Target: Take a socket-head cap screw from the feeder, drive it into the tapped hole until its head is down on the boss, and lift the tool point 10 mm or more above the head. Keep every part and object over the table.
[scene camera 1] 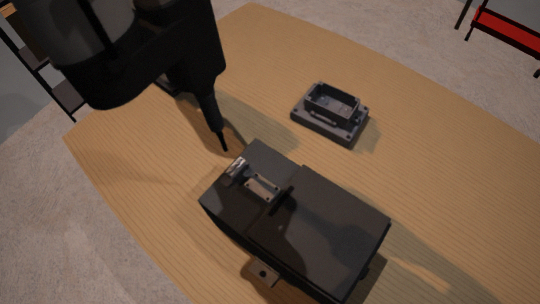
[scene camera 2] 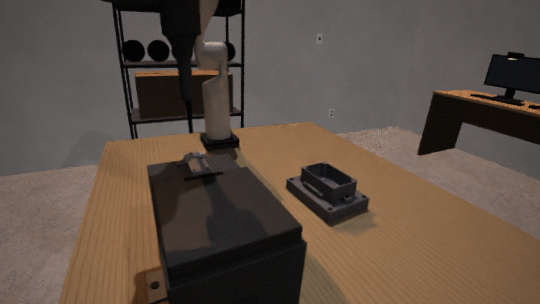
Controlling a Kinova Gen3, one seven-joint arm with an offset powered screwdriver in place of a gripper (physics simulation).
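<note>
The powered screwdriver point(scene camera 1: 225, 150) point(scene camera 2: 190, 132) points down with its thin black bit. In scene camera 1 the bit tip shows just beyond the feeder's back left edge; in scene camera 2 it appears above the feeder's far end. The tip looks clear of the feeder, and no screw can be made out on it. The dark feeder point(scene camera 1: 320, 230) point(scene camera 2: 225, 215) has a small shiny metal part point(scene camera 1: 236, 168) point(scene camera 2: 192, 157) and a pale plate on top; screws there are too small to tell. A grey housing point(scene camera 1: 320, 127) point(scene camera 2: 320, 202) with an open box stands apart from the feeder. Its tapped hole cannot be singled out.
The arm's base point(scene camera 2: 220, 142) stands at the table's far end. A tab with a hole point(scene camera 1: 263, 273) point(scene camera 2: 155, 285) sticks out at the feeder's side. The wooden table point(scene camera 1: 425, 125) point(scene camera 2: 400, 225) carries everything. A shelf rack, a desk with a monitor point(scene camera 2: 515, 74) and a red cart stand beyond.
</note>
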